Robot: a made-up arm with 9 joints.
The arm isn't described. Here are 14 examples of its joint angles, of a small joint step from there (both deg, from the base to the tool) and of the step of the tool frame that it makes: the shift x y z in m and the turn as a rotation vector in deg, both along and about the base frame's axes.
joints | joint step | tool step
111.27 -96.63 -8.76 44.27 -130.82 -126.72 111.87 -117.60 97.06 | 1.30 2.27 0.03 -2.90 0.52 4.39 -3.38 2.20 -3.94 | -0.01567 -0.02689 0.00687 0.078 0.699 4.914
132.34 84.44 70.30 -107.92 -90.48 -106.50 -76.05 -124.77 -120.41 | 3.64 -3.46 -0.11 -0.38 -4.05 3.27 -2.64 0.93 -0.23 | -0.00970 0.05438 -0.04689 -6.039 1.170 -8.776
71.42 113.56 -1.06 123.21 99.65 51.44 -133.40 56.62 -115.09 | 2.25 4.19 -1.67 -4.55 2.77 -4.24 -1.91 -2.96 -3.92 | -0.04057 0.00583 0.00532 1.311 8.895 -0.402
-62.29 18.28 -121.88 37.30 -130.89 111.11 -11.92 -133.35 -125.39 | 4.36 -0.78 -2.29 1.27 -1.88 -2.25 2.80 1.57 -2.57 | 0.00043 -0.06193 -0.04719 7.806 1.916 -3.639
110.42 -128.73 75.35 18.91 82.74 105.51 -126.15 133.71 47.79 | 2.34 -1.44 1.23 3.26 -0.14 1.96 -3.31 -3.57 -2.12 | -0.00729 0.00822 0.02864 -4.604 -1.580 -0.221
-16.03 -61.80 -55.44 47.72 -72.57 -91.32 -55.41 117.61 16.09 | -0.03 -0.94 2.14 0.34 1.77 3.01 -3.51 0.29 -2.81 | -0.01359 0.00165 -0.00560 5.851 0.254 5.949
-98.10 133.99 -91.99 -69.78 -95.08 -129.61 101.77 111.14 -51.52 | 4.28 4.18 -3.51 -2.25 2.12 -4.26 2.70 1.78 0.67 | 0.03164 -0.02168 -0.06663 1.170 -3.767 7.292
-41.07 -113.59 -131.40 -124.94 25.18 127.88 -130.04 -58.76 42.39 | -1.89 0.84 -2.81 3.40 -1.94 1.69 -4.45 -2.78 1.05 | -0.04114 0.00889 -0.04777 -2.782 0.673 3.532
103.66 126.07 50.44 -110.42 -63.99 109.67 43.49 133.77 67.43 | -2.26 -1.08 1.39 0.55 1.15 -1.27 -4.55 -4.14 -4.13 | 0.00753 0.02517 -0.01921 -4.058 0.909 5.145
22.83 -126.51 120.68 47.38 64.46 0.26 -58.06 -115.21 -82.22 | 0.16 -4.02 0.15 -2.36 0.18 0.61 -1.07 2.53 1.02 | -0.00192 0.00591 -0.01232 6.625 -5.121 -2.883
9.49 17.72 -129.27 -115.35 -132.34 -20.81 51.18 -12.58 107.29 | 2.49 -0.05 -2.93 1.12 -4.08 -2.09 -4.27 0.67 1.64 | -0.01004 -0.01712 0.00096 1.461 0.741 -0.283
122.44 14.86 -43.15 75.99 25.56 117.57 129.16 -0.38 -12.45 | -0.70 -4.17 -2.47 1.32 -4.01 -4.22 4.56 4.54 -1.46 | 0.06299 -0.15147 0.02952 -7.110 1.545 11.981
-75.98 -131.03 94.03 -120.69 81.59 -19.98 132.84 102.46 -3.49 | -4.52 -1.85 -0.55 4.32 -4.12 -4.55 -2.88 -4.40 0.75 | -0.12591 -0.06153 -0.02754 -0.612 -3.838 12.534
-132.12 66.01 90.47 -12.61 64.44 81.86 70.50 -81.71 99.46 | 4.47 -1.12 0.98 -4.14 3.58 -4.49 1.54 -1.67 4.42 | -0.02411 0.00891 -0.02904 5.021 0.296 -4.483
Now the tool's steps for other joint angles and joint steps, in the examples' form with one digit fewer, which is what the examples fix.
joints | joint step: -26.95 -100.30 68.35 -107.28 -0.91 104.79 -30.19 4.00 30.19 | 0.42 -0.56 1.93 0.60 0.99 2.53 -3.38 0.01 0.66
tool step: 0.0130 -0.0216 -0.0323 5.92 1.09 1.79
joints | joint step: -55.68 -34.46 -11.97 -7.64 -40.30 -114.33 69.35 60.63 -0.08 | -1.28 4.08 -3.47 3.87 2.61 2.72 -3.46 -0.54 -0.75
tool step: 0.0097 0.0455 -0.0108 8.53 -1.41 -3.36
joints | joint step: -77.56 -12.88 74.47 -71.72 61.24 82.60 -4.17 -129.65 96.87 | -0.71 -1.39 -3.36 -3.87 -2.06 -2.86 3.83 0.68 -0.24
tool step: 0.0125 0.0124 -0.0046 -0.52 -1.16 -1.92
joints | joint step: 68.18 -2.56 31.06 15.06 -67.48 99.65 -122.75 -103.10 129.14 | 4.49 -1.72 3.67 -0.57 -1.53 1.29 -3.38 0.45 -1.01
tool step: -0.0647 0.0390 -0.0522 4.38 -4.73 -5.08
